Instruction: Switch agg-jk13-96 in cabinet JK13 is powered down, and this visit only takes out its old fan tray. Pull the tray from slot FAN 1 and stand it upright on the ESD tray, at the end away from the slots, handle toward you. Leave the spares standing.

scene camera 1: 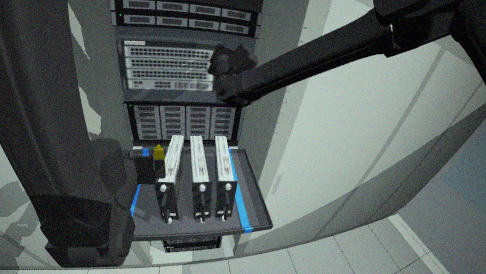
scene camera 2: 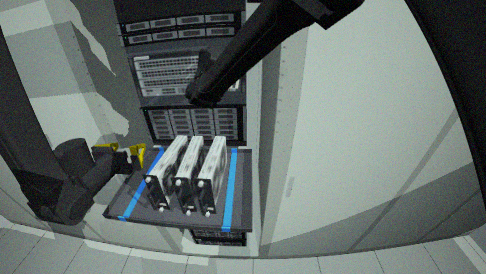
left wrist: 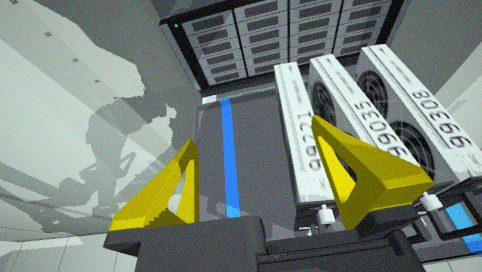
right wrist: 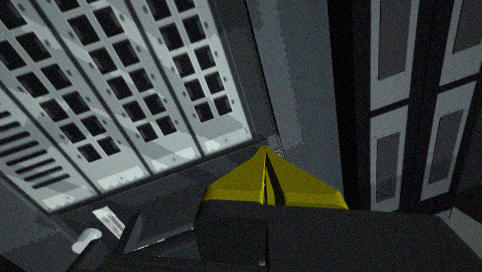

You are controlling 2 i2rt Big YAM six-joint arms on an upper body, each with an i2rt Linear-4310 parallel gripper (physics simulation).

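The switch (scene camera 1: 167, 67) (scene camera 2: 167, 70) (right wrist: 125, 90) sits in the cabinet, its right side hidden behind my right arm. My right gripper (right wrist: 264, 153) is shut with its fingertips together, in front of the switch's edge. A white knob (right wrist: 86, 240) and a dark handle part show at lower left in the right wrist view; slot FAN 1 cannot be read. Three white spare fan trays, 99221 (scene camera 1: 172, 160) (left wrist: 292, 100), 99035 (scene camera 1: 199, 160) (left wrist: 345, 90) and 99308 (scene camera 1: 224, 160) (left wrist: 420, 95), stand upright on the ESD tray (scene camera 1: 255, 200) (scene camera 2: 242, 190) (left wrist: 260, 150). My left gripper (scene camera 2: 130, 146) (left wrist: 251, 133) is open and empty beside 99221.
Drive units (scene camera 1: 172, 122) (scene camera 2: 192, 122) (left wrist: 265, 40) sit between the switch and the ESD tray, and another server (scene camera 1: 187, 17) is above the switch. Blue strips (scene camera 2: 231, 185) (left wrist: 229, 150) cross the ESD tray. A pale cabinet panel (scene camera 1: 350, 115) stands at the right.
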